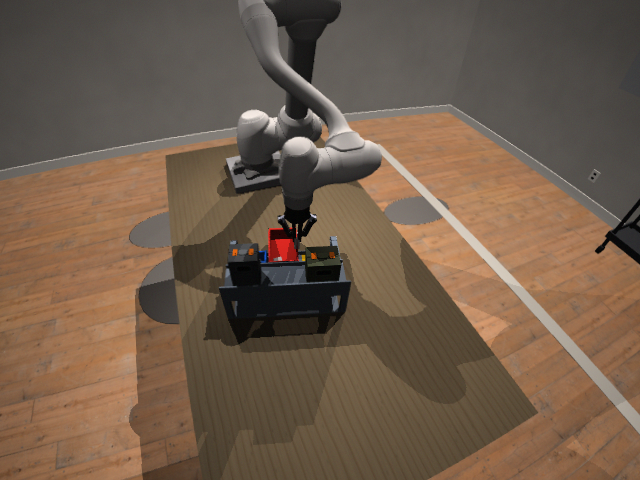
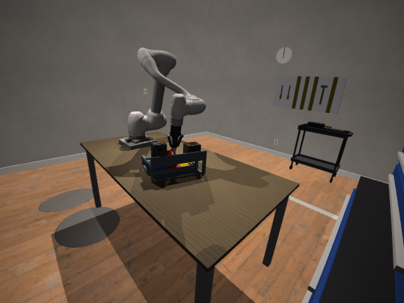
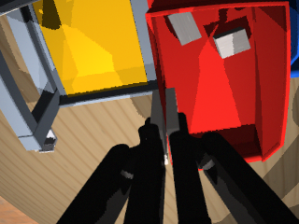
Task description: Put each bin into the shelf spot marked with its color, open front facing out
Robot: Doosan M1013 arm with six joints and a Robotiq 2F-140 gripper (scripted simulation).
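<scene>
The red bin lies 4 cm to the right of my hand, 4 cm below it and 3 cm behind it. The rest, counted from my hand: green toolbox: 18 cm ahead, 5 cm above, 1 cm to the right; dark box: 22 cm to the right, 8 cm ahead, 7 cm above; blue bin: 17 cm to the right, 5 cm below.
</scene>
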